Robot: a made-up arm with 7 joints. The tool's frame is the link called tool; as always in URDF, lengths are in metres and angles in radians. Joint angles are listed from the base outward. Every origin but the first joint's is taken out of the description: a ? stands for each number. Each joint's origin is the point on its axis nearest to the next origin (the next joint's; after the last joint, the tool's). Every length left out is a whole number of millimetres.
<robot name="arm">
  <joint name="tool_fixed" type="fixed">
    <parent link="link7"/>
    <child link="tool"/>
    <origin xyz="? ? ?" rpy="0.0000 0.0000 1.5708"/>
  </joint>
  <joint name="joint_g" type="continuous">
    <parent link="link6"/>
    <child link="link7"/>
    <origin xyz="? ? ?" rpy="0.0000 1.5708 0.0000"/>
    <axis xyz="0 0 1"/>
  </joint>
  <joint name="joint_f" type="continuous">
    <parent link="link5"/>
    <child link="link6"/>
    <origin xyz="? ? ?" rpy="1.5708 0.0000 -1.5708"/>
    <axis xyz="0 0 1"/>
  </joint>
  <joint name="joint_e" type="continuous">
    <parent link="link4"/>
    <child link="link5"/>
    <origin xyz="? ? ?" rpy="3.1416 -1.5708 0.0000"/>
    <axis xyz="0 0 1"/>
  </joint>
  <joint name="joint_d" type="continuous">
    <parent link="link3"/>
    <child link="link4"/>
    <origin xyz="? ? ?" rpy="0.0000 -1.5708 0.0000"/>
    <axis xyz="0 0 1"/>
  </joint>
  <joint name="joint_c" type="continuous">
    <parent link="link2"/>
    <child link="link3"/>
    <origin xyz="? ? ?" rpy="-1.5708 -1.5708 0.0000"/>
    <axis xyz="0 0 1"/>
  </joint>
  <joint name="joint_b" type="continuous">
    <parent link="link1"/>
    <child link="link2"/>
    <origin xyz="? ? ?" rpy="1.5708 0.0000 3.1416"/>
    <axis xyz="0 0 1"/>
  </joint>
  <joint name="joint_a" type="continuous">
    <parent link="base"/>
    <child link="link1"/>
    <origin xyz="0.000 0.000 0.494" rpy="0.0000 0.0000 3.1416"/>
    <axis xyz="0 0 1"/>
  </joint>
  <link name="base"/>
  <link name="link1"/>
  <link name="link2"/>
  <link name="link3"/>
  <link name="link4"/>
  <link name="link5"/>
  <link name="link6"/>
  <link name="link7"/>
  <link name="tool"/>
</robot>
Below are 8 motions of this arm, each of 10 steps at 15 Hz.
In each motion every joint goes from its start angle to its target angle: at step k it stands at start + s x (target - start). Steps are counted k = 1, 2, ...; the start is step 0. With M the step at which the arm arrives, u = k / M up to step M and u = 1 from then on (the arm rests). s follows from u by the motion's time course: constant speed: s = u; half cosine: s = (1 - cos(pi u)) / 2; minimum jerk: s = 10 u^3 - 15 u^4 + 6 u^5.
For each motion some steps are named. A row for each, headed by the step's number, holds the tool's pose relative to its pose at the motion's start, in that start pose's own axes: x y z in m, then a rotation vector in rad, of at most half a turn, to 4 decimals.
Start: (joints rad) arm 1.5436 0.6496 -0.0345 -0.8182 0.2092 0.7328 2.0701
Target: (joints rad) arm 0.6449 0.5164 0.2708 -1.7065 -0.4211 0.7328 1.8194
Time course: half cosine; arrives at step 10
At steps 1, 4, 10:
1: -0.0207 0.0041 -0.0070 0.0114 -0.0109 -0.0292
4: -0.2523 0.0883 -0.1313 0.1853 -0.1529 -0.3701
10: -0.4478 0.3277 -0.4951 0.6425 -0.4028 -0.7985

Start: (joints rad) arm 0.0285 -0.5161 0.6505 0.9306 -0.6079 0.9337 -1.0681
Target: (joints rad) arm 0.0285 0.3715 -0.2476 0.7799 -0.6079 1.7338 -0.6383
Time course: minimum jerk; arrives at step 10
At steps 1, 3, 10:
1: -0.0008 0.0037 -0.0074 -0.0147 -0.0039 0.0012
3: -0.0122 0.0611 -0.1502 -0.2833 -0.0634 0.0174
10: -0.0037 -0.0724 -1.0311 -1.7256 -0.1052 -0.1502

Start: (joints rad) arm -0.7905 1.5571 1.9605 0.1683 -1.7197 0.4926 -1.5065
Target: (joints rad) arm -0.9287 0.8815 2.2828 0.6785 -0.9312 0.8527 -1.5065
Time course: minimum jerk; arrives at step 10
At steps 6, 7, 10:
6: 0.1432 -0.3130 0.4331 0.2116 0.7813 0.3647
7: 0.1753 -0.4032 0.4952 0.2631 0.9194 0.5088
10: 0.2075 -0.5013 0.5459 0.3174 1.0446 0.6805

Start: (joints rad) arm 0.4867 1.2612 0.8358 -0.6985 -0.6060 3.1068 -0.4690
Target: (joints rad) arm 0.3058 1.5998 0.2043 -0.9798 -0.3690 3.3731 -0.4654
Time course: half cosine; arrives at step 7
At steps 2, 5, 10:
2: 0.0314 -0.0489 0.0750 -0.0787 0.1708 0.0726
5: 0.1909 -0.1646 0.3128 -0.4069 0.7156 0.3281
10: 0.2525 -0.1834 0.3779 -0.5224 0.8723 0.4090

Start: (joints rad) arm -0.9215 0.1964 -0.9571 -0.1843 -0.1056 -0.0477 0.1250
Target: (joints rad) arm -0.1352 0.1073 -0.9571 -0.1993 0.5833 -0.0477 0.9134
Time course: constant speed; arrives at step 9
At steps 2, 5, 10:
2: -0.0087 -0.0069 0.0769 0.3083 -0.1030 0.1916
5: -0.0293 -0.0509 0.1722 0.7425 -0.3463 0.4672
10: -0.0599 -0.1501 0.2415 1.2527 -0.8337 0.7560

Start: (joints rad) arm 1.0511 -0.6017 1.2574 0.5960 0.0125 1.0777 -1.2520
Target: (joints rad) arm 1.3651 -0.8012 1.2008 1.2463 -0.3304 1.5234 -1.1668
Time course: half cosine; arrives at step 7
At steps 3, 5, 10:
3: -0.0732 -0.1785 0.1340 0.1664 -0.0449 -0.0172
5: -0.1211 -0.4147 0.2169 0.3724 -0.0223 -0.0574
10: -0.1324 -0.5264 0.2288 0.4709 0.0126 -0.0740

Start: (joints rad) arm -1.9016 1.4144 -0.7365 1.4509 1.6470 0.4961 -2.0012
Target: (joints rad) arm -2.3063 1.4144 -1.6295 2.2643 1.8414 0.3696 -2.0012
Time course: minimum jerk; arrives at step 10
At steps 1, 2, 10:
1: -0.0026 -0.0002 -0.0044 -0.0050 -0.0061 0.0027
2: -0.0168 -0.0018 -0.0306 -0.0349 -0.0403 0.0184
10: -0.0888 -0.2599 -0.5183 -0.8721 -0.2005 0.2999

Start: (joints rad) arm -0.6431 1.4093 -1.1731 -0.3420 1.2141 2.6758 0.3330
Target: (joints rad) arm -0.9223 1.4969 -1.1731 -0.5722 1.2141 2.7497 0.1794
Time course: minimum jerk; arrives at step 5
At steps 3, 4, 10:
3: -0.0852 -0.2313 0.0748 0.1941 0.0982 0.1980
4: -0.1018 -0.3249 0.0934 0.2575 0.1422 0.2779
10: -0.1042 -0.3459 0.0968 0.2708 0.1524 0.2961

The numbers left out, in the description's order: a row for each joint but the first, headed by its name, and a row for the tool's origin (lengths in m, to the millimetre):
tool: 0.000 0.000 0.000
joint_g: 0.016 0.119 0.000
joint_f: -0.124 0.000 0.000
joint_e: 0.547 -0.027 0.000
joint_d: -0.076 0.028 0.000
joint_c: 0.000 0.527 0.000
joint_b: 0.000 0.080 0.000

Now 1 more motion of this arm.
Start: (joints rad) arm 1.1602 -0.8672 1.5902 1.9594 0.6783 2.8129 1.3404
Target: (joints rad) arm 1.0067 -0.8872 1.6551 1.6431 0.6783 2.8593 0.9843
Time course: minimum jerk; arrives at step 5
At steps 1, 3, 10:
1: -0.0038 -0.0066 0.0059 0.0232 0.0025 -0.0062
3: -0.0395 -0.0910 0.0627 0.2705 0.0597 -0.0735
10: -0.0534 -0.1426 0.0851 0.3913 0.1095 -0.1060

